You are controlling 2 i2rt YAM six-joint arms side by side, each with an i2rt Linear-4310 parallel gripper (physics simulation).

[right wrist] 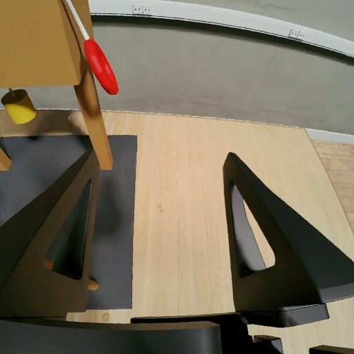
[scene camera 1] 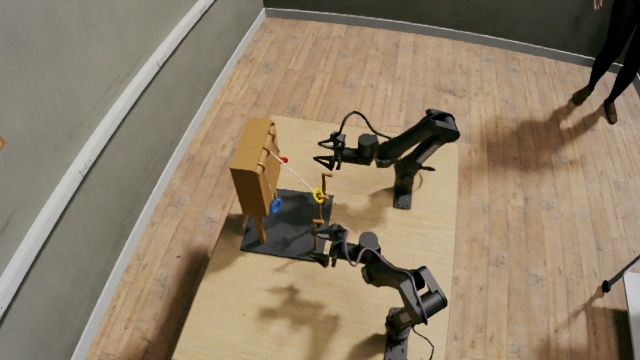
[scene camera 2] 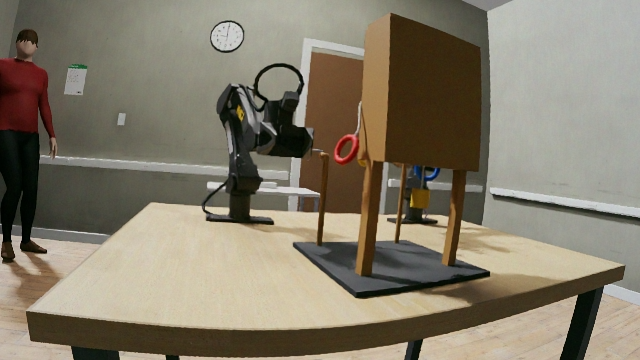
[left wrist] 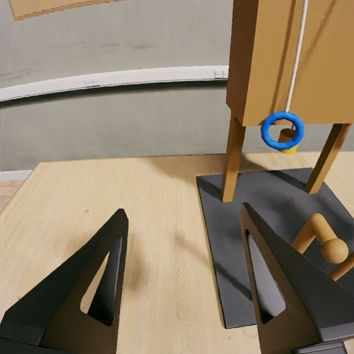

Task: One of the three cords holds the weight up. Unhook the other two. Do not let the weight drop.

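Seen in the pictures: left gripper, fingertip midpoint: (scene camera 1: 308, 243); right gripper, fingertip midpoint: (scene camera 1: 315, 150) (scene camera 2: 294, 140); left arm's base at its link origin: (scene camera 1: 397, 335) (scene camera 2: 413, 222); right arm's base at its link origin: (scene camera 1: 403, 189) (scene camera 2: 238, 220).
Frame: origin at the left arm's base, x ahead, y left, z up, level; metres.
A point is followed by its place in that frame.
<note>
The blue ring (scene camera 1: 271, 207) {x 0.480, y -0.313, z 0.212 m} (left wrist: 265, 131) hangs on its white cord in front of the box, clear of the pegs. The red ring (scene camera 1: 284, 160) {x 0.485, y -0.532, z 0.200 m} (scene camera 2: 337, 150) {x 0.479, y -0.530, z 0.209 m} (right wrist: 101, 67) hangs close beside the box on its cord. The yellow ring (scene camera 1: 315, 194) {x 0.340, y -0.379, z 0.226 m} is on the middle peg, its cord stretched straight to the box top. The yellow weight (scene camera 2: 419, 198) {x 0.546, y -0.400, z 0.141 m} (left wrist: 291, 150) (right wrist: 20, 107) hangs below the box, above the base. My left gripper (scene camera 1: 318, 245) {x 0.331, y -0.190, z 0.225 m} (left wrist: 182, 211) is open and empty, near the lower peg. My right gripper (scene camera 1: 318, 151) {x 0.375, y -0.575, z 0.224 m} (right wrist: 162, 157) is open and empty, apart from the red ring.
The brown box (scene camera 1: 250, 145) {x 0.536, y -0.376, z 0.444 m} (scene camera 2: 430, 100) {x 0.576, y -0.412, z 0.306 m} stands on legs over the dark base (scene camera 1: 295, 240) {x 0.411, y -0.311, z 0.010 m} (scene camera 2: 400, 282) {x 0.592, y -0.449, z 0.010 m} (left wrist: 215, 225) (right wrist: 120, 225). Thin peg posts (scene camera 2: 323, 200) {x 0.337, y -0.491, z 0.108 m} rise from the base edge nearest the arms. A peg knob (left wrist: 334, 251) shows behind the right-hand finger in the left wrist view.
</note>
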